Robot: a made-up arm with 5 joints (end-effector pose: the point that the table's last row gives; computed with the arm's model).
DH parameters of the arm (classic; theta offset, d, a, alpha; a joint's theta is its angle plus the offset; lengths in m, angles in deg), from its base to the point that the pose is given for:
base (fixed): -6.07 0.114 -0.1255 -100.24
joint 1: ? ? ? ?
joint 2: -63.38 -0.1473 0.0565 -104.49
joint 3: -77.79 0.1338 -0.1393 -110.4
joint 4: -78.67 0 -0.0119 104.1
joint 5: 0 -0.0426 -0.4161 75.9
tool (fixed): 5.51 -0.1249 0 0
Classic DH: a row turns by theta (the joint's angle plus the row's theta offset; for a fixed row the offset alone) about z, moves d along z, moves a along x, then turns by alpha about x.
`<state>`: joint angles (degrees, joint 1 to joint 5).
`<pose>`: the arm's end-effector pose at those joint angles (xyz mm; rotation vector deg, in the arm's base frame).
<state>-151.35 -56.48 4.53 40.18 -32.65</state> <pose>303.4 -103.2 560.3 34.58 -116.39 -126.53</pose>
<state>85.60 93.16 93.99 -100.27 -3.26</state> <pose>-416.8 38.1 -224.8 -98.83 -14.14 -105.82</pose>
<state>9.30 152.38 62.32 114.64 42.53</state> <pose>-477.3 -615.1 -96.0 -29.12 1.81 54.04</pose>
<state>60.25 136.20 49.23 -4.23 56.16</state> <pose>-45.9 -307.2 275.2 -60.78 18.85 143.09</pose>
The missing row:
joint 1: -12.66 -0.1602 0.01 95.28
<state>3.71 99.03 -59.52 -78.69 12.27</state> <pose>-304.0 -167.3 168.5 167.68 41.95 -35.80</pose>
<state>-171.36 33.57 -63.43 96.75 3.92</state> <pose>-746.6 -155.9 575.2 -32.70 38.32 17.27</pose>
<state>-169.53 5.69 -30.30 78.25 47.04</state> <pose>-110.1 14.1 844.3 -63.93 121.84 51.29</pose>
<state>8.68 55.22 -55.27 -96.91 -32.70</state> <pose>40.9 -103.0 316.7 -133.68 25.92 95.49</pose>
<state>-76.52 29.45 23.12 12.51 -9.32</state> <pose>173.1 -439.8 -52.4 -86.17 -95.56 -14.42</pose>
